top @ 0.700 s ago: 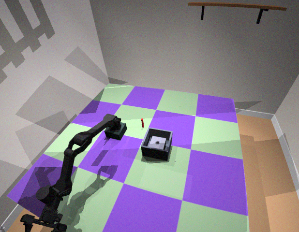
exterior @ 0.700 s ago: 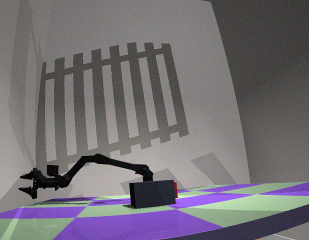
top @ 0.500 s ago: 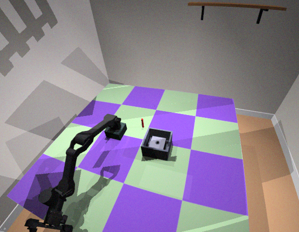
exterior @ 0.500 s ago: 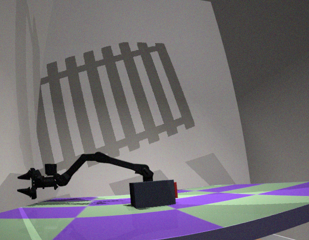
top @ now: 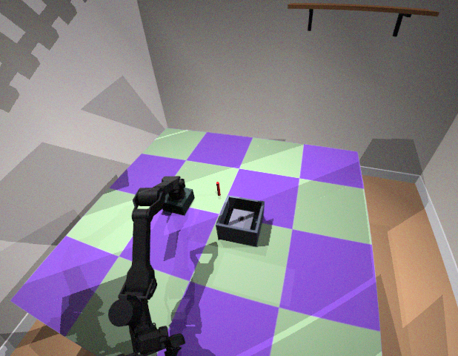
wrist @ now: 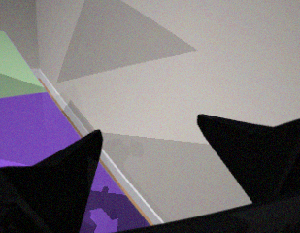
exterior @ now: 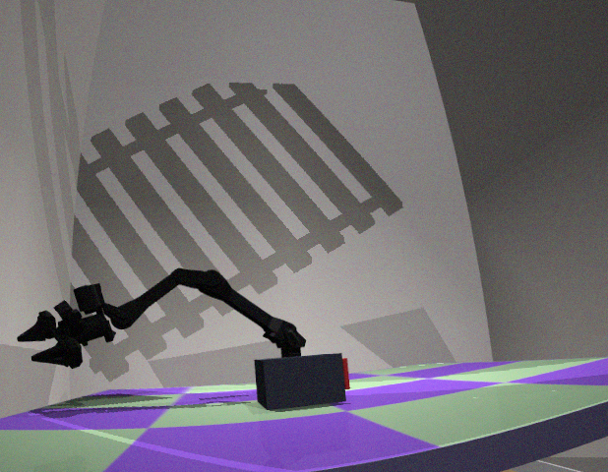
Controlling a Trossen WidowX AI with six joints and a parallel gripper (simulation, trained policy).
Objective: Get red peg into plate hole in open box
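The red peg is 80 mm behind my gripper tip, 760 mm to the left of it and 100 mm below it. The rest, counted from my gripper tip: grey plate 70 mm ahead, 600 mm to the left, 90 mm below; dark box 70 mm ahead, 600 mm to the left, 110 mm below.
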